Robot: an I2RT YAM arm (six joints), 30 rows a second.
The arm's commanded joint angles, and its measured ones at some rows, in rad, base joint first. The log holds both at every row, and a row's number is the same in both.
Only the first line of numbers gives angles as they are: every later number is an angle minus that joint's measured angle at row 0.
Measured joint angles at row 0:
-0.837, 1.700, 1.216, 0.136, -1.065, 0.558
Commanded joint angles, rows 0 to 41:
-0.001, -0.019, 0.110, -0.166, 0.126, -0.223
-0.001, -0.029, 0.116, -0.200, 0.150, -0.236
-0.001, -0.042, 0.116, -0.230, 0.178, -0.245
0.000, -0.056, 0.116, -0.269, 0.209, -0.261
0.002, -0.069, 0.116, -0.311, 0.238, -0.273
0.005, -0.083, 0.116, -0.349, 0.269, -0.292
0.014, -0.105, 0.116, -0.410, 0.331, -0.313
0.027, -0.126, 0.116, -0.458, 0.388, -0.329
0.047, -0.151, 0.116, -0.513, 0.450, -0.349
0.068, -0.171, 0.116, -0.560, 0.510, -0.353
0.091, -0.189, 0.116, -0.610, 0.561, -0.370
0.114, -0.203, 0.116, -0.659, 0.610, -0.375
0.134, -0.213, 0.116, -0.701, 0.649, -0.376
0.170, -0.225, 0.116, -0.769, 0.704, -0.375
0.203, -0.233, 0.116, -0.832, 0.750, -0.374
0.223, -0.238, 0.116, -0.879, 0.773, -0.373
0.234, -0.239, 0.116, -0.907, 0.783, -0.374
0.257, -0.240, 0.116, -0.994, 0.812, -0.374
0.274, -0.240, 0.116, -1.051, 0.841, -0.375
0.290, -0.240, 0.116, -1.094, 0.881, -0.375
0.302, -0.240, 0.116, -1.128, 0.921, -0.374
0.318, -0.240, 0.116, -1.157, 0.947, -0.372
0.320, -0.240, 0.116, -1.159, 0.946, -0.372
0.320, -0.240, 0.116, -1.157, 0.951, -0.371
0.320, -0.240, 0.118, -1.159, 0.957, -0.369
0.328, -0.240, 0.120, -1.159, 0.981, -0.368
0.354, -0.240, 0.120, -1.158, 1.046, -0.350
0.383, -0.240, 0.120, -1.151, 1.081, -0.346
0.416, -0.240, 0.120, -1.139, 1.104, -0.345
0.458, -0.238, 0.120, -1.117, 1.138, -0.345
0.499, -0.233, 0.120, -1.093, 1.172, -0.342
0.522, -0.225, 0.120, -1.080, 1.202, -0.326
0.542, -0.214, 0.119, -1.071, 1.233, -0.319
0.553, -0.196, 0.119, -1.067, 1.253, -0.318
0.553, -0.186, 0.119, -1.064, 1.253, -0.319
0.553, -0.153, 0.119, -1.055, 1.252, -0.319
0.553, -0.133, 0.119, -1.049, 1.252, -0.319
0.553, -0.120, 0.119, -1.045, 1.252, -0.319
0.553, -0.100, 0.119, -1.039, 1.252, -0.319
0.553, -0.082, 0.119, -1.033, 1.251, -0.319
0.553, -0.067, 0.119, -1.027, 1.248, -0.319
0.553, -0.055, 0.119, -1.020, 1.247, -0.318
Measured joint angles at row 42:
0.548, -0.080, 0.112, -1.031, 1.227, -0.335
